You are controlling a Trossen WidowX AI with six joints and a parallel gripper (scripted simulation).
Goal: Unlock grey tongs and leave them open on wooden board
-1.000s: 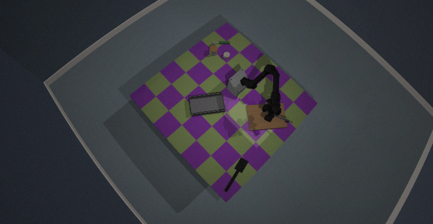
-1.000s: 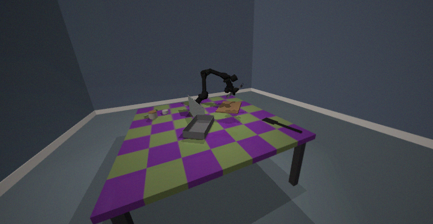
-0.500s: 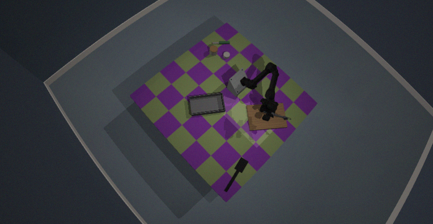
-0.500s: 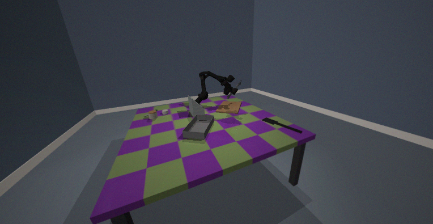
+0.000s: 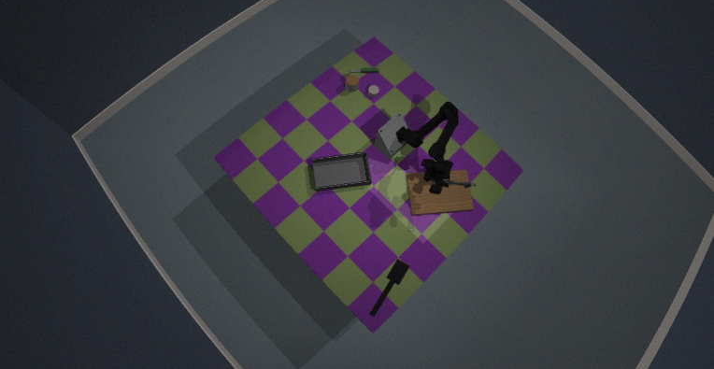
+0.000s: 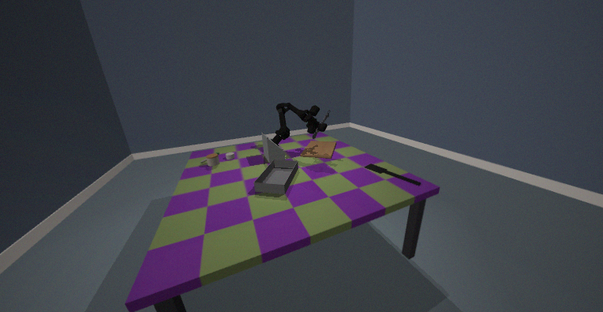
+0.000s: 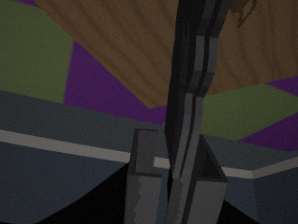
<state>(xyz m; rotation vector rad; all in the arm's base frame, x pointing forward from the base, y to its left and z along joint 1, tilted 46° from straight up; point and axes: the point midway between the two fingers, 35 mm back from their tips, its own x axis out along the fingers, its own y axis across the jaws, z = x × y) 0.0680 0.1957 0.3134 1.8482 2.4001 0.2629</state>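
Now: gripper tip 15 cm above the wooden board, 1 cm to the left of it and 1 cm past it. Round my gripper tip: white cup (72 cm to the right, 19 cm behind, 14 cm below); black spatula (56 cm ahead, 16 cm below, 14 cm to the left); grey roasting tin (47 cm to the right, 32 cm ahead, 13 cm below).
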